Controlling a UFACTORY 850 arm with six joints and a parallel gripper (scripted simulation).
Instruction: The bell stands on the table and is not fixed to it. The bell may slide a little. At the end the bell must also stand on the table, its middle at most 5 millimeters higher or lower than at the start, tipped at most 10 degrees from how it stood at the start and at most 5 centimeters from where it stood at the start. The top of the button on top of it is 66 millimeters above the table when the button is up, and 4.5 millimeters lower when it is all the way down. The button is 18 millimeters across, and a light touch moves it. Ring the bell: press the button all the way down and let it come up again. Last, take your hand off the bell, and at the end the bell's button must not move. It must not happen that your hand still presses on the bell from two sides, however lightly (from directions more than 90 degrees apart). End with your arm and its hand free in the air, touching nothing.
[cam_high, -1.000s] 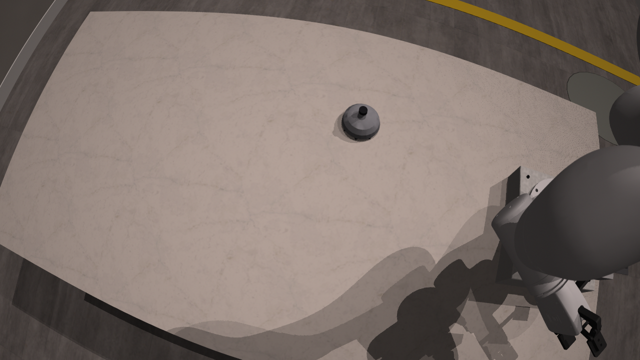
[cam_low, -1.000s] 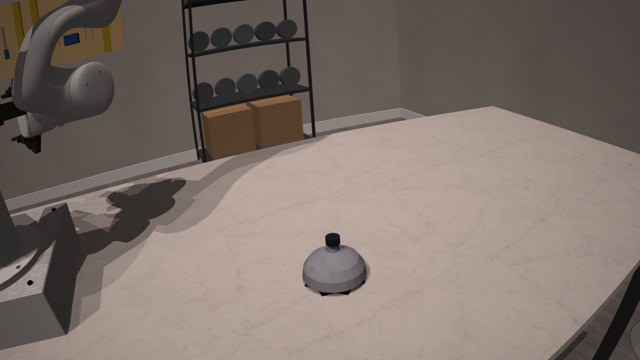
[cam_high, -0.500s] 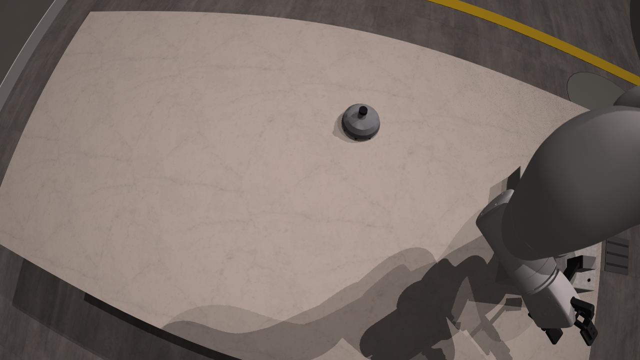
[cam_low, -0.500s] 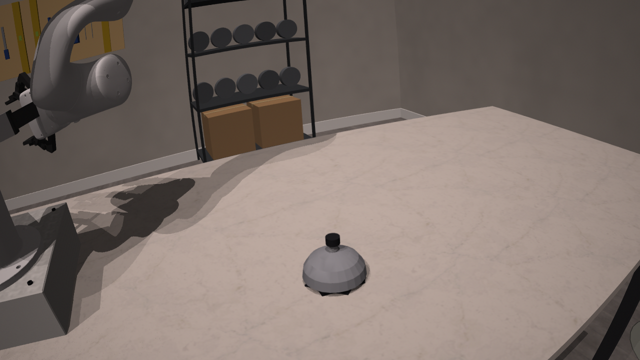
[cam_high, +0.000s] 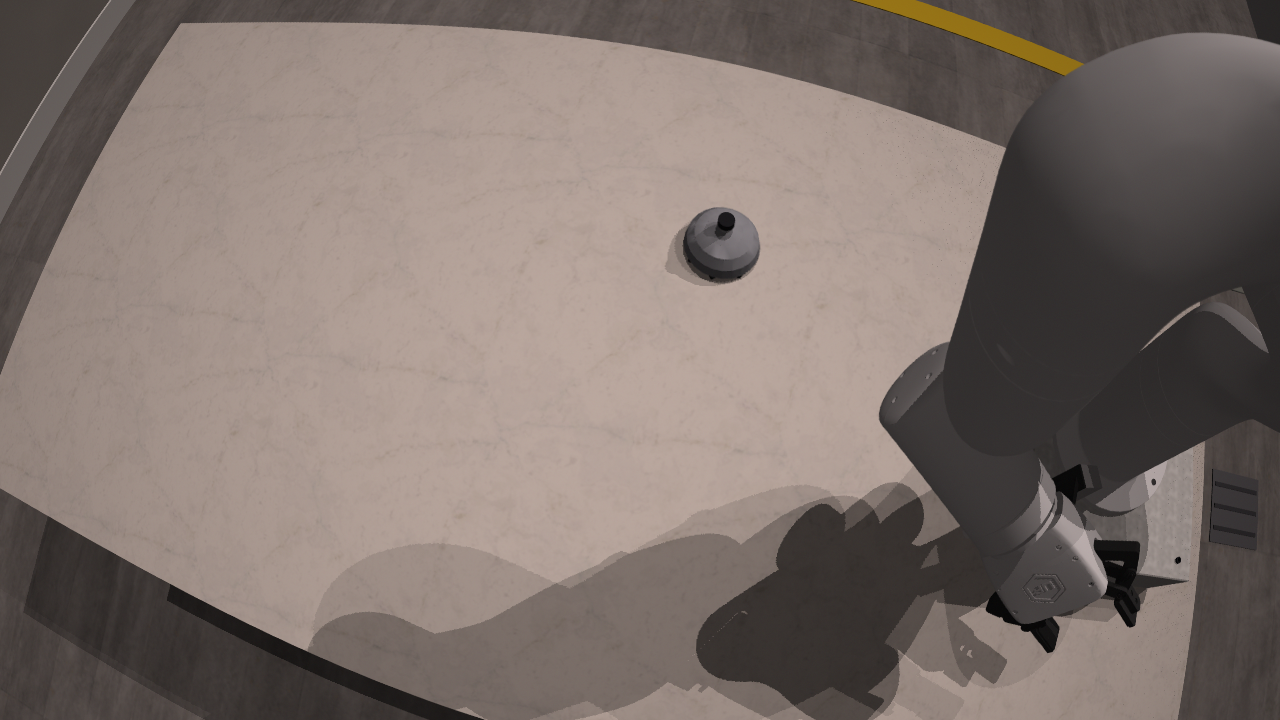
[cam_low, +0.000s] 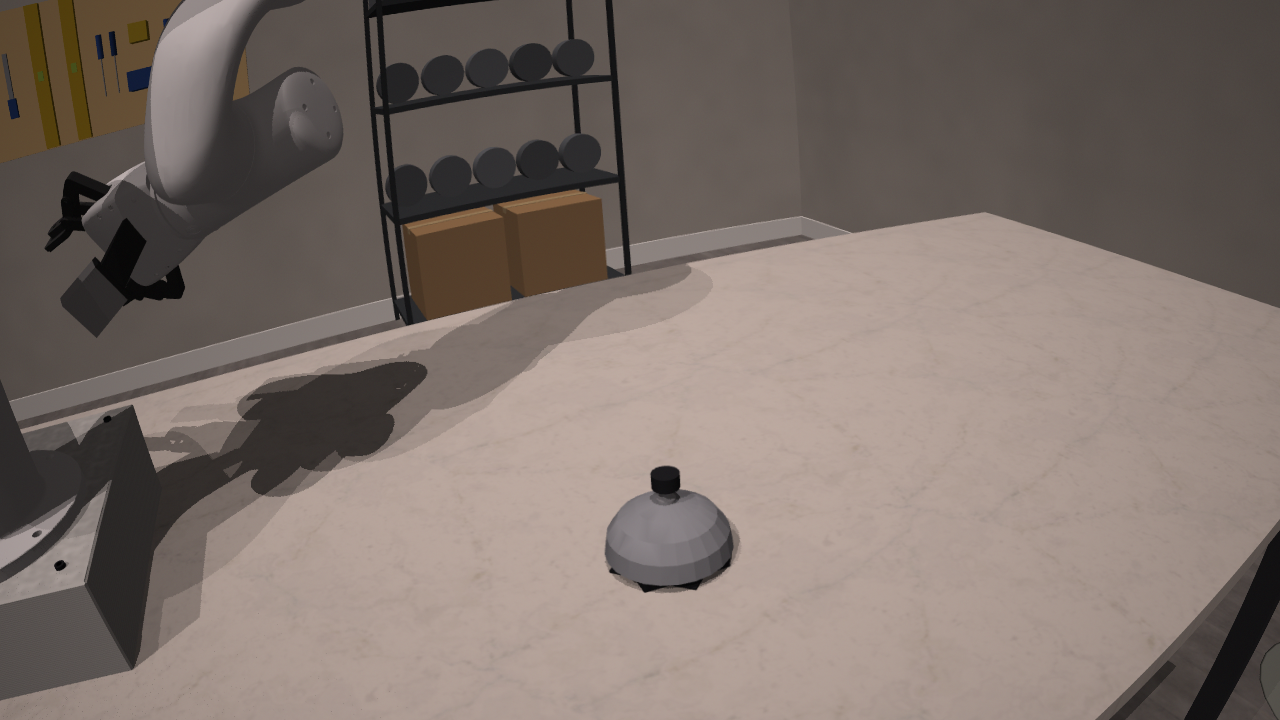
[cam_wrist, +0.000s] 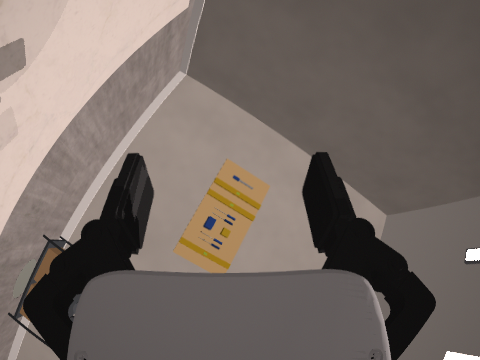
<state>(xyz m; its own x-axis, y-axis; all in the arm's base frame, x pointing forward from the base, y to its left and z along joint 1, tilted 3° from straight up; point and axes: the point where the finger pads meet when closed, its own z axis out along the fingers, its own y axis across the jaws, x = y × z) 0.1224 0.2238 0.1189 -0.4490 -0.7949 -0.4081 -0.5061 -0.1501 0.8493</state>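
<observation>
The black button lies 430 mm to the right of my hand, 350 mm ahead of it and 160 mm below it. From my hand the other things lie so: grey dome bell (430 mm to the right, 350 mm ahead, 170 mm below).
</observation>
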